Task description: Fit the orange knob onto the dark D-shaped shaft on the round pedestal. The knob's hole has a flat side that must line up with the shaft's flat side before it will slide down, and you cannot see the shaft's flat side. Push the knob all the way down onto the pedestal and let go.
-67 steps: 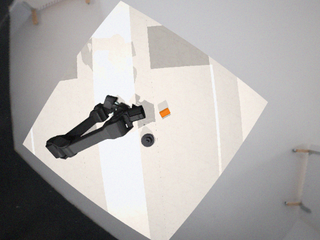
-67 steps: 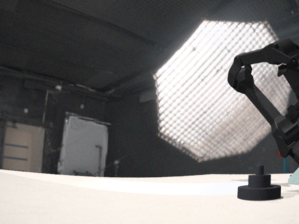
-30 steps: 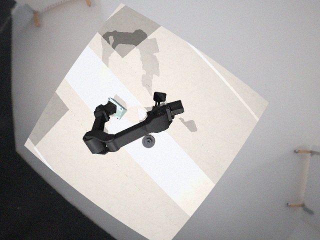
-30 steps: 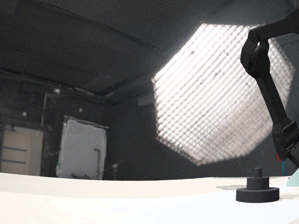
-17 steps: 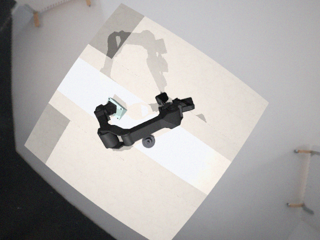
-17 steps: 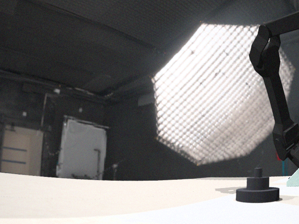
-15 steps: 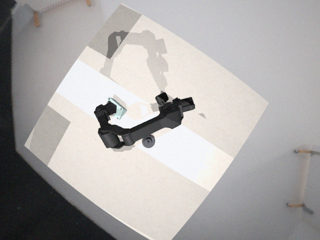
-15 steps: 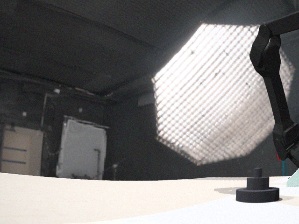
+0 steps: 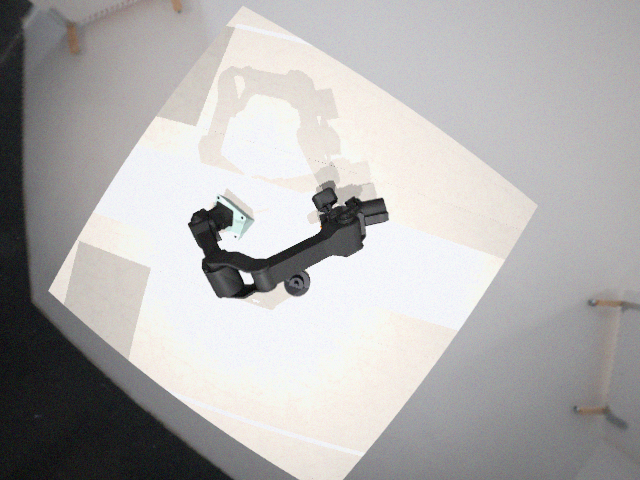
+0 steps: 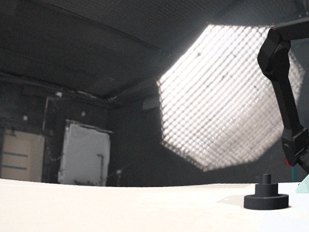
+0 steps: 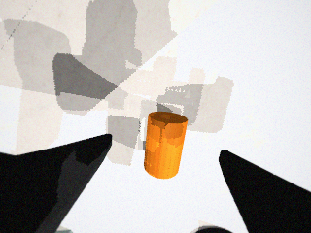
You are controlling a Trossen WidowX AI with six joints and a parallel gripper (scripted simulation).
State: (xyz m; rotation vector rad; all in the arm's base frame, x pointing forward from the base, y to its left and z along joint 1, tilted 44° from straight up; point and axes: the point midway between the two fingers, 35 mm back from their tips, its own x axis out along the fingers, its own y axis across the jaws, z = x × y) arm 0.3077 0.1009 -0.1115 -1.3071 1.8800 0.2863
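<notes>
Now: the orange knob 3 cm below my gripper tip, 1 cm to the right of it and 1 cm behind it. Also, from my gripper tip: round pedestal (22 cm to the right, 2 cm below).
</notes>
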